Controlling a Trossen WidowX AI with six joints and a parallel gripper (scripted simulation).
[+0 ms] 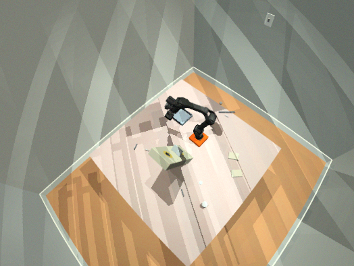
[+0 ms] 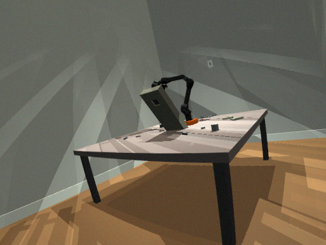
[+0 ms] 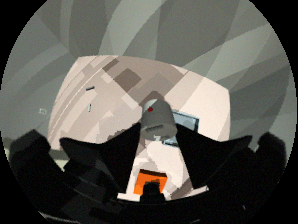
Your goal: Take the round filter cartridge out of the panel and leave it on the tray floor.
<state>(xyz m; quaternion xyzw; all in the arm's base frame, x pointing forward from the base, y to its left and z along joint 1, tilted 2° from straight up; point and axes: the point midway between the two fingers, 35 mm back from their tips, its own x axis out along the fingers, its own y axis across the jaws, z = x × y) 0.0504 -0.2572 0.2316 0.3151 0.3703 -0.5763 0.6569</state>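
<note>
Now: the blue-grey tray 15 cm behind my gripper tip, 1 cm to the left of it and 22 cm below it. From my gripper tip the other things lie so: round grey filter cartridge right at my gripper tip.
</note>
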